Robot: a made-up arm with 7 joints.
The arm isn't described. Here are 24 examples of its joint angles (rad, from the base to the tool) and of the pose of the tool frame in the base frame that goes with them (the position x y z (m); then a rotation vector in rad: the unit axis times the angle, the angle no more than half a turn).
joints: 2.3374 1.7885 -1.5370 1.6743 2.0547 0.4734 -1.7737
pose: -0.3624 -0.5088 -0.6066 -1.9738 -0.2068 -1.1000
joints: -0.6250 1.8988 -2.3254 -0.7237 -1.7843 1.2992 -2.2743
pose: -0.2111 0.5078 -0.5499 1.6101 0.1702 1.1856
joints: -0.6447 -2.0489 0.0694 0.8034 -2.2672 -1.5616 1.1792
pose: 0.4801 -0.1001 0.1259 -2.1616 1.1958 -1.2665
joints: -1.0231 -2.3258 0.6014 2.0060 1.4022 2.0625 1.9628
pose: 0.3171 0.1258 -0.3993 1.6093 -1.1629 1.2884
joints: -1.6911 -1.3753 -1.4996 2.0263 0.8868 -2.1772 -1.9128
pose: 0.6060 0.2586 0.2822 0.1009 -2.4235 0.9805
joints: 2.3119 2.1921 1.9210 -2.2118 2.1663 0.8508 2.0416
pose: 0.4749 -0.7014 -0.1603 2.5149 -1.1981 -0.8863
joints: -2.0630 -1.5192 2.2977 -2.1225 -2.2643 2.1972 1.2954
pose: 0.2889 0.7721 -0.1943 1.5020 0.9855 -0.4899
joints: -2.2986 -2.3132 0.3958 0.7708 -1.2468 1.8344 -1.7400
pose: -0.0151 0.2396 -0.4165 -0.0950 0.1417 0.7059
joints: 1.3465 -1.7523 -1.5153 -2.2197 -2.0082 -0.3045 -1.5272
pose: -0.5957 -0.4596 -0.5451 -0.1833 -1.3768 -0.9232
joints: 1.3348 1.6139 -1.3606 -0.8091 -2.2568 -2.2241 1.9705
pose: 0.1377 -0.1841 -0.2091 -0.3234 0.8143 -1.2051
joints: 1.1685 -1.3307 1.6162 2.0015 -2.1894 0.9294 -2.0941
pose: -0.2477 -0.0047 -0.0381 1.7022 -1.6163 -0.8183
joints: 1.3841 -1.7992 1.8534 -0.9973 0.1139 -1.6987 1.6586
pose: -0.5841 -0.0338 -0.3210 2.5860 0.7667 0.2106
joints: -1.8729 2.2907 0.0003 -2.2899 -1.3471 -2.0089 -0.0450
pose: -0.4363 0.4012 -0.4529 -0.1505 0.6216 -3.0354
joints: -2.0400 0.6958 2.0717 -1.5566 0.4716 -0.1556 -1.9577
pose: -0.0633 0.0613 0.7144 -0.9151 -2.4924 1.5581
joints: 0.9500 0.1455 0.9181 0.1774 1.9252 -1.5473 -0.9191
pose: -0.2427 -0.0233 0.1916 -0.2773 -0.6282 -1.6274
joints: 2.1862 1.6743 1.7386 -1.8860 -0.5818 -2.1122 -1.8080
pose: 0.0556 -0.2716 -0.1209 2.8077 0.4000 0.0441
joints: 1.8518 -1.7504 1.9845 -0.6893 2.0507 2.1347 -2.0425
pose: -0.6928 -0.2170 -0.2515 -2.6817 0.2927 0.0666
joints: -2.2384 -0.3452 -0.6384 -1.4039 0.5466 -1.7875 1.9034
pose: -0.4941 0.2215 0.4150 0.4403 1.2989 -1.0307
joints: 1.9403 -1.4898 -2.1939 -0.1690 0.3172 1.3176 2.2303
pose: -0.6377 0.1079 -0.0072 1.1777 -0.9047 1.3854
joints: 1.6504 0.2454 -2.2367 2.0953 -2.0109 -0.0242 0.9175
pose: -0.2196 -0.6154 0.3687 -0.2654 -1.8927 -1.4508
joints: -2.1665 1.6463 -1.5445 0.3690 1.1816 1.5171 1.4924
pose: -0.5663 -0.1628 -0.2648 -1.8179 0.6446 -0.4979
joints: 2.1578 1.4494 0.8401 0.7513 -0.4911 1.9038 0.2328
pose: 0.2437 -0.4037 -0.0989 -1.3967 0.4933 2.6995
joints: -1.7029 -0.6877 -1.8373 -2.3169 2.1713 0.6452 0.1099
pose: 0.2129 0.5534 0.5496 -0.0224 0.2322 2.3980
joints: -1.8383 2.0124 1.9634 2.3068 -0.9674 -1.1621 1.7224
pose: -0.3267 0.0299 -0.5915 -0.3969 0.9683 1.6828
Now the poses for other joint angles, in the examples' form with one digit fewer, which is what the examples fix.
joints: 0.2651 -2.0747 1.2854 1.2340 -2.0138 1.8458 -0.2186
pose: 0.076 -0.373 -0.389 0.349 1.883 2.079
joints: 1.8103 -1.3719 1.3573 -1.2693 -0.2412 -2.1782 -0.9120
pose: -0.393 0.125 -0.076 1.210 -0.822 2.332
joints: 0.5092 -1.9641 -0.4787 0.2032 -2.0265 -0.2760 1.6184
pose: 0.303 -0.225 -0.210 2.303 -0.210 -0.055
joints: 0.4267 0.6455 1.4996 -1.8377 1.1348 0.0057 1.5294
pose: -0.020 0.179 0.539 -0.894 1.140 -2.477
